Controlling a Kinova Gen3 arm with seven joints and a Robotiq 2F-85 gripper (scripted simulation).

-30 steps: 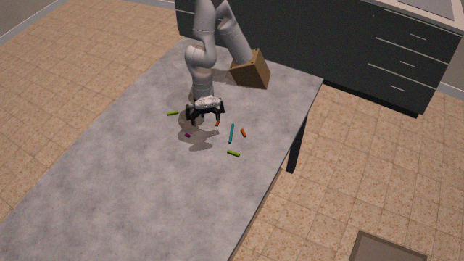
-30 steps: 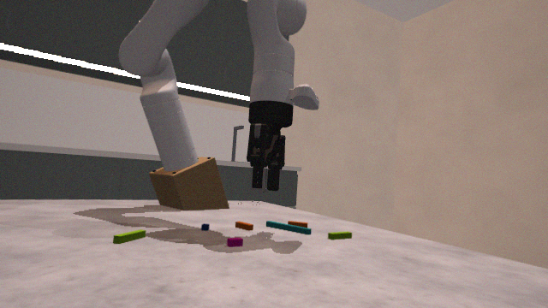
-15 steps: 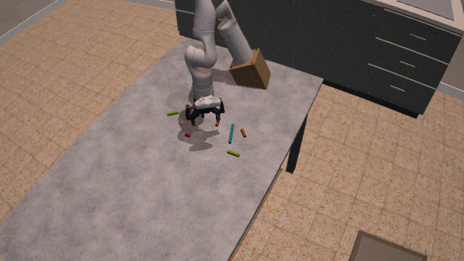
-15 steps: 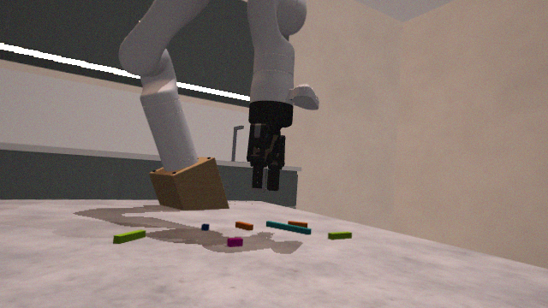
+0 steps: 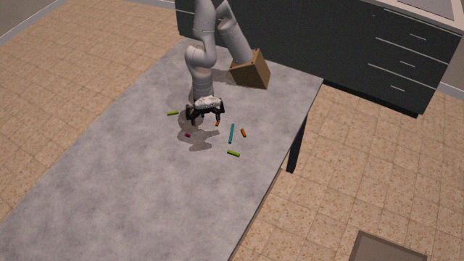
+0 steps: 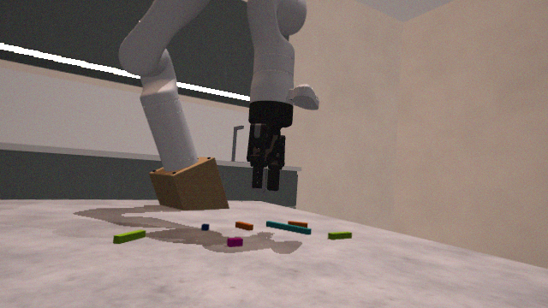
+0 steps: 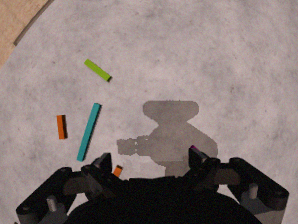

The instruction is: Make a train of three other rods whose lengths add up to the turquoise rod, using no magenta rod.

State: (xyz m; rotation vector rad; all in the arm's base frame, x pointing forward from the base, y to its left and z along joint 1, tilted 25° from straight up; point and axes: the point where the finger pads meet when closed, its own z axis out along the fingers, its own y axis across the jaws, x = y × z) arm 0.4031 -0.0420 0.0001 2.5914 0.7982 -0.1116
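My hand is 9 cm past the blue rod, 8 cm above it and 6 cm to the left of it. The rest, counted from my hand: turquoise rod: 9 cm to the left, 8 cm below, 4 cm behind; magenta rod: 8 cm to the right, 8 cm below, 3 cm ahead.
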